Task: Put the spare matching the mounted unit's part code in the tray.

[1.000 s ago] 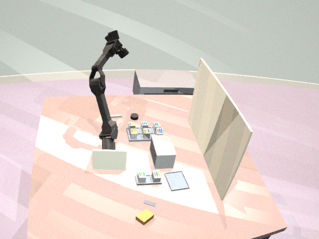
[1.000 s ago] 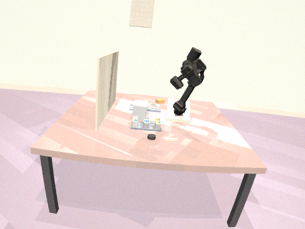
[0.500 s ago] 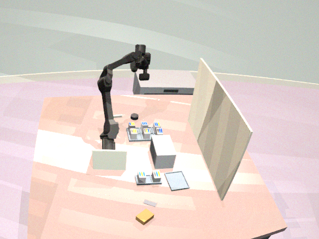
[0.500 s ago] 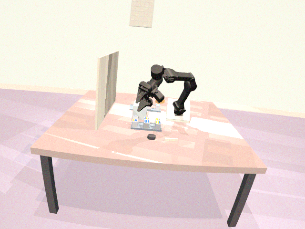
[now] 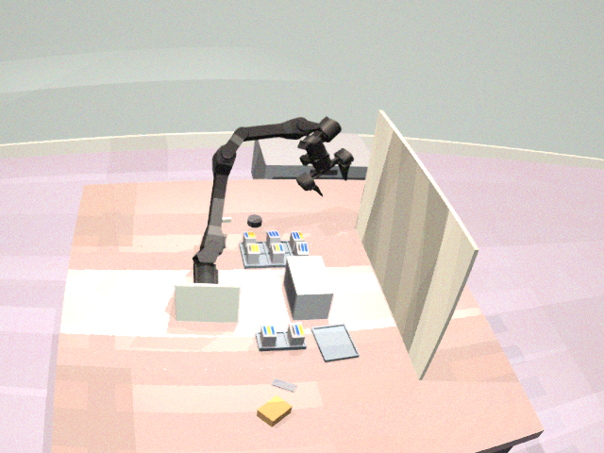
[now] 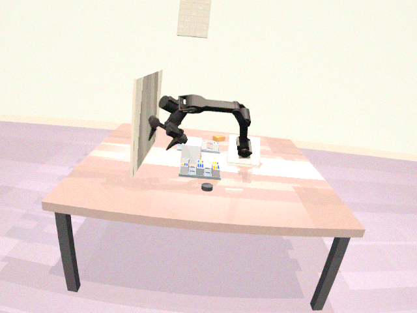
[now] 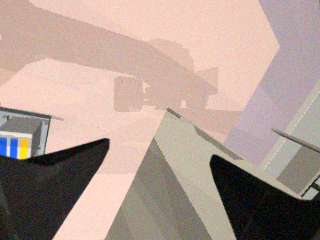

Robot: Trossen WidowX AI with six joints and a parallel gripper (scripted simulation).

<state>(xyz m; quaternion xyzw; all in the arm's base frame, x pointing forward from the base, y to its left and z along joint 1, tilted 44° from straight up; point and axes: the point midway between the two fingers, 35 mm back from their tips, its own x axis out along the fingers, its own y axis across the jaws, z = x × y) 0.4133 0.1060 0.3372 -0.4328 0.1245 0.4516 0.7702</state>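
The grey spare lies 15 cm to the right of my gripper tip, 13 cm behind it and 12 cm below it. Also, from my gripper tip: black puck: 23 cm behind, 16 cm below, 5 cm to the left; tall beige panel: 34 cm to the right, 10 cm ahead, 6 cm above; mounted unit: 32 cm to the right, 15 cm behind, 11 cm below.
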